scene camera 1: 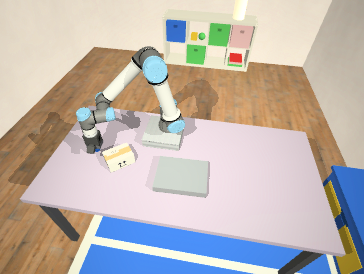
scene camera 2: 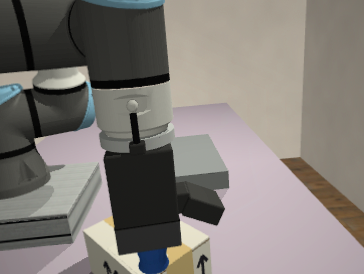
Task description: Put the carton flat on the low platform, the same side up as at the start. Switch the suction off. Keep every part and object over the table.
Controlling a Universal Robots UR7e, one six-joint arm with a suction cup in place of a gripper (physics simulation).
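Frame: origin at the arm's base, x ahead, y left, z up, level; metres.
Where they show: hand, its tool point: (scene camera 1: 97, 149) (scene camera 2: 153, 263); arm's base, origin of its link: (scene camera 2: 16, 184).
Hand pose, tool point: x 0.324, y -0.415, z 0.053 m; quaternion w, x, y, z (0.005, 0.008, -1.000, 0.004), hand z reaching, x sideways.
Each offset is from my tool point to the top centre of the thing. Level surfaces: height alone.
The cream carton @[dx -0.018, dy +0.120, dz -0.040 m] (scene camera 1: 120, 159) (scene camera 2: 100, 239) with an orange tape band stands on the table at the left, off the platform. Its taped face is on top, and the arrows on its side point up. My suction gripper (scene camera 1: 97, 150) (scene camera 2: 153, 262) has a blue cup. It points down at the carton's far left edge in scene camera 1, and overlaps the carton in scene camera 2. It holds nothing; whether the cup touches the carton cannot be told. The low grey platform @[dx +0.077, dy +0.543, dz -0.075 m] (scene camera 1: 181, 176) (scene camera 2: 202, 156) lies flat to the right of the carton, with nothing on it.
The pinkish table @[dz -0.123 m] (scene camera 1: 250, 185) (scene camera 2: 270, 215) carries the robot's grey base block (scene camera 1: 161, 142) (scene camera 2: 42, 230) behind the carton and platform. A blue cabinet (scene camera 1: 350, 192) stands past the right table edge. A shelf unit (scene camera 1: 210, 18) with coloured bins stands at the back wall.
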